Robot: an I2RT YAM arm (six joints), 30 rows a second.
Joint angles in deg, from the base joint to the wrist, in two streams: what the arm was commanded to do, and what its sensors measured. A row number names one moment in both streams.
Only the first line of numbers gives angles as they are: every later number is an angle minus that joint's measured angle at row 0.
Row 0, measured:
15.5, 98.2, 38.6, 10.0, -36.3, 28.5
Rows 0 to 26, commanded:
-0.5, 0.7, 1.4, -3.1, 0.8, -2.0
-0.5, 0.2, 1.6, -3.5, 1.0, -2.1
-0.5, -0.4, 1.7, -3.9, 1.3, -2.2
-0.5, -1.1, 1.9, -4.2, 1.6, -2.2
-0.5, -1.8, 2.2, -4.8, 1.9, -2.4
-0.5, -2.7, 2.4, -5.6, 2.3, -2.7
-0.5, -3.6, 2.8, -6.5, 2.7, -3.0
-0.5, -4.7, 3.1, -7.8, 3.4, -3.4
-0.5, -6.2, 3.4, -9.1, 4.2, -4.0
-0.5, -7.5, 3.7, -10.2, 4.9, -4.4
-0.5, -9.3, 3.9, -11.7, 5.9, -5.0
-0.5, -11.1, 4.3, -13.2, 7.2, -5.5
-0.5, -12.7, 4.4, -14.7, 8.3, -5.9
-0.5, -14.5, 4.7, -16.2, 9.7, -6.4
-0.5, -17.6, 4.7, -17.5, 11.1, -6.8
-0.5, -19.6, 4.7, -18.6, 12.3, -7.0
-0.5, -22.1, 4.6, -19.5, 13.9, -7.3
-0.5, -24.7, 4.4, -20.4, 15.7, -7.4
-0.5, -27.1, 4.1, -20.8, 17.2, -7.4
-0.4, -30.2, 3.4, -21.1, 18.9, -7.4
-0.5, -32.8, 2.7, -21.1, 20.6, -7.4
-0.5, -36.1, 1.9, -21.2, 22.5, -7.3
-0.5, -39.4, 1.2, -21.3, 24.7, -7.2
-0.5, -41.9, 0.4, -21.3, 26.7, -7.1
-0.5, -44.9, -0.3, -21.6, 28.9, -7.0
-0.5, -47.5, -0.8, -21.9, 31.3, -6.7
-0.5, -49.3, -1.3, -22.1, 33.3, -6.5
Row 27, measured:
-0.2, -45.4, 0.6, -19.6, 24.2, -6.3
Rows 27 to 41, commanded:
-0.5, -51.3, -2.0, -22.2, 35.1, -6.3
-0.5, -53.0, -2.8, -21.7, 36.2, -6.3
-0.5, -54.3, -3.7, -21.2, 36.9, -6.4
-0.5, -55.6, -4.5, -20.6, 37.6, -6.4
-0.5, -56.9, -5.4, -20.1, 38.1, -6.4
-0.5, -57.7, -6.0, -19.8, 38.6, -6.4
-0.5, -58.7, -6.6, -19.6, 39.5, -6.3
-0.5, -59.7, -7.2, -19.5, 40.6, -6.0
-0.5, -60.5, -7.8, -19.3, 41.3, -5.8
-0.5, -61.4, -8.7, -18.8, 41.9, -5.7
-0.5, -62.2, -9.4, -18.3, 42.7, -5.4
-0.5, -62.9, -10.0, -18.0, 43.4, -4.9
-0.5, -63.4, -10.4, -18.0, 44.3, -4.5
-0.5, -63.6, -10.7, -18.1, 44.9, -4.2
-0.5, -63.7, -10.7, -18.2, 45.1, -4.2
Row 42, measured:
-0.2, -62.9, -10.5, -19.5, 40.7, -5.4
